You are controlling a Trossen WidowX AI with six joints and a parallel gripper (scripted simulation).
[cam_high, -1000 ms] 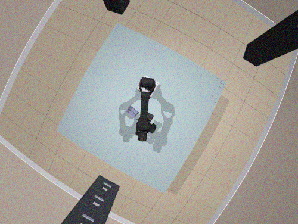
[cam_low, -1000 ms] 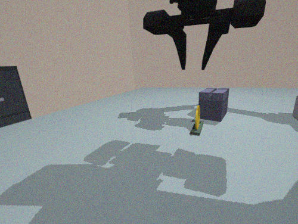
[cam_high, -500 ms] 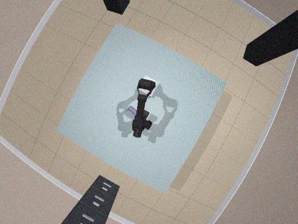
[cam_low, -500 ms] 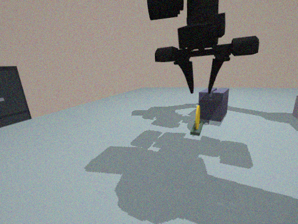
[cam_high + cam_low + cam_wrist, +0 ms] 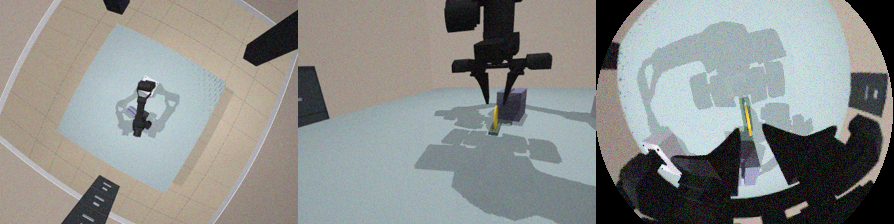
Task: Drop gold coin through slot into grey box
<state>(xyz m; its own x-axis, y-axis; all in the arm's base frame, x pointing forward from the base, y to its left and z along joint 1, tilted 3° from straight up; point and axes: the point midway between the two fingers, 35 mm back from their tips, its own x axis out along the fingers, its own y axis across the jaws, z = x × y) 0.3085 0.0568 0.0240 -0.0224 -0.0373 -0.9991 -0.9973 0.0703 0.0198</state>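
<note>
Now: gripper tip 30 mm above the gold coin.
</note>
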